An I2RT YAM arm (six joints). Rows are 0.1 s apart.
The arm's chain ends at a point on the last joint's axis. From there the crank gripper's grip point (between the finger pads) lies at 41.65 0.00 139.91 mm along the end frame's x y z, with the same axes.
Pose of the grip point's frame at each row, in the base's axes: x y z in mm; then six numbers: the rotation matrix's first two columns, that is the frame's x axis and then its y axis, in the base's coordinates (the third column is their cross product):
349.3, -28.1, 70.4, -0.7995, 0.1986, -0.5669, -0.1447, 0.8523, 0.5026
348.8, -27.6, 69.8, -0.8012, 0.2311, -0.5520, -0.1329, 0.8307, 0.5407
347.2, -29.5, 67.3, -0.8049, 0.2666, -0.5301, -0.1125, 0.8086, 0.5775
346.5, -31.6, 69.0, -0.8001, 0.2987, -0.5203, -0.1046, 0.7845, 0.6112
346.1, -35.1, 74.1, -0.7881, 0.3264, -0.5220, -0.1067, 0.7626, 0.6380
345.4, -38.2, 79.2, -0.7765, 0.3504, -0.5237, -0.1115, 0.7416, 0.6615
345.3, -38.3, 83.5, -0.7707, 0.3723, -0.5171, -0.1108, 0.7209, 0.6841
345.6, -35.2, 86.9, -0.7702, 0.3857, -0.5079, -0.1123, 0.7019, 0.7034
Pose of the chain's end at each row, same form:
301.0, -104.1, 185.3, -0.7995, 0.1986, -0.5669, -0.1447, 0.8523, 0.5026
300.5, -108.1, 181.6, -0.8012, 0.2311, -0.5520, -0.1329, 0.8307, 0.5407
299.2, -114.0, 176.2, -0.8049, 0.2666, -0.5301, -0.1125, 0.8086, 0.5775
297.2, -120.1, 174.1, -0.8001, 0.2987, -0.5203, -0.1046, 0.7845, 0.6112
294.1, -126.8, 175.1, -0.7881, 0.3264, -0.5220, -0.1067, 0.7626, 0.6380
291.0, -132.8, 176.1, -0.7765, 0.3504, -0.5237, -0.1115, 0.7416, 0.6615
289.6, -135.6, 177.0, -0.7707, 0.3723, -0.5171, -0.1108, 0.7209, 0.6841
289.8, -135.0, 177.6, -0.7702, 0.3857, -0.5079, -0.1123, 0.7019, 0.7034

